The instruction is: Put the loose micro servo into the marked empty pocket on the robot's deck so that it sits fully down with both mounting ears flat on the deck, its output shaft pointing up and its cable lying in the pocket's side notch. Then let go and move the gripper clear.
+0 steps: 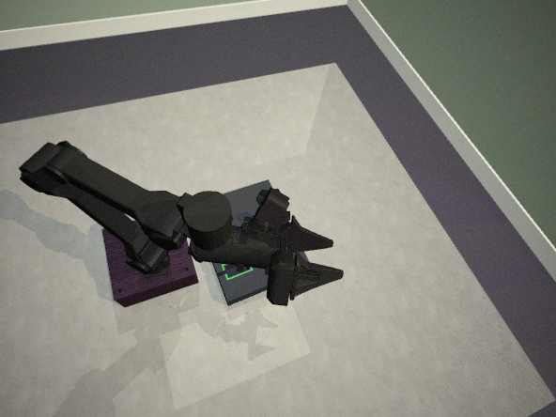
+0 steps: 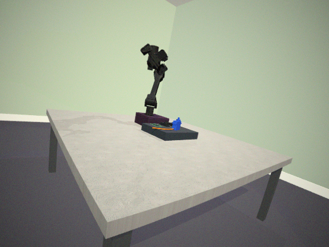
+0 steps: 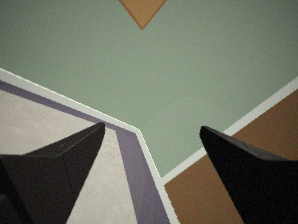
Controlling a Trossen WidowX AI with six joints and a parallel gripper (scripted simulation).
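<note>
Right now my gripper tip is 4 cm past the deck, 24 cm to the right of it and 42 cm above it.
</note>
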